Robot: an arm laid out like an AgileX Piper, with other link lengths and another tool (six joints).
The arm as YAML. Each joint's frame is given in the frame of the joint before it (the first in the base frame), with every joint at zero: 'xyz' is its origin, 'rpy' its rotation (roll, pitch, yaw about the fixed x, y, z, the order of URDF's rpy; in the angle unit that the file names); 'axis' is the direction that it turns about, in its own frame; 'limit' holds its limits. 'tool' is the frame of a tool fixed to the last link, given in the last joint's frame.
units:
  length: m
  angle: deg
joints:
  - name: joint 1
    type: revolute
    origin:
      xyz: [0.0, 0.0, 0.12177]
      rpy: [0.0, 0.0, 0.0]
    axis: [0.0, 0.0, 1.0]
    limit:
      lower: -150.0
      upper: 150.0
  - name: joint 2
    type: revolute
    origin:
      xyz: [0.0, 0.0, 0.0]
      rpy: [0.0, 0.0, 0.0]
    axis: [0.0, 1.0, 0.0]
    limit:
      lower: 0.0
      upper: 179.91
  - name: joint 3
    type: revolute
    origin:
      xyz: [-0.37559, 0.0, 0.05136]
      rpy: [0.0, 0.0, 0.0]
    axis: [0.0, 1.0, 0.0]
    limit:
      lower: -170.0
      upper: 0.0
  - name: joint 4
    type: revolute
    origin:
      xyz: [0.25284, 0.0, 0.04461]
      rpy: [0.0, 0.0, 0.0]
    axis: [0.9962, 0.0, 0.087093]
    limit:
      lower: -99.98
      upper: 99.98
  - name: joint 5
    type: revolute
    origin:
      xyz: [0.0, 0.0, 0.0]
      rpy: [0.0, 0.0, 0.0]
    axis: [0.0, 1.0, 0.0]
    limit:
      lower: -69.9
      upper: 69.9
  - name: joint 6
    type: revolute
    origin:
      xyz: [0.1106, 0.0, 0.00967]
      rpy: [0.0, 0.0, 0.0]
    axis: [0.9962, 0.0, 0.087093]
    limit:
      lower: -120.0
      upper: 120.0
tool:
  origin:
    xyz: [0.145, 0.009, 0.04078]
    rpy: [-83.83, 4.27, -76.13]
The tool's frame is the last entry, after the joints.
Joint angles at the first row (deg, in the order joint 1, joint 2, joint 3, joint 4, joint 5, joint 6):
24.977, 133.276, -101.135, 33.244, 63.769, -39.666
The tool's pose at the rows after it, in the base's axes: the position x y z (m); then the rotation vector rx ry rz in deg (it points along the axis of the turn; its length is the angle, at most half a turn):
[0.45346, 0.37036, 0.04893, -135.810, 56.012, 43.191]
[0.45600, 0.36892, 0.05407, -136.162, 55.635, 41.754]
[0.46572, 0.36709, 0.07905, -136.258, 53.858, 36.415]
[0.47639, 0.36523, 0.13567, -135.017, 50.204, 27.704]
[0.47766, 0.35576, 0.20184, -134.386, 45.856, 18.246]
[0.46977, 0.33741, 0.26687, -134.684, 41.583, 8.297]
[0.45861, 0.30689, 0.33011, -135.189, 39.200, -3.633]
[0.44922, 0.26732, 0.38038, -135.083, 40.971, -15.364]
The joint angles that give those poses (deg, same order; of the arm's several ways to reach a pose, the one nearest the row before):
24.977, 133.277, -101.136, 33.244, 63.769, -39.549
24.978, 132.613, -101.134, 32.619, 63.410, -39.462
24.977, 129.860, -101.135, 31.358, 61.878, -39.463
24.977, 124.141, -101.134, 30.126, 59.906, -39.576
24.977, 117.251, -101.133, 27.562, 58.899, -39.577
24.976, 109.994, -101.137, 23.424, 58.801, -39.444
24.976, 102.357, -101.135, 16.729, 58.800, -37.816
24.977, 95.815, -101.135, 8.069, 59.166, -33.533

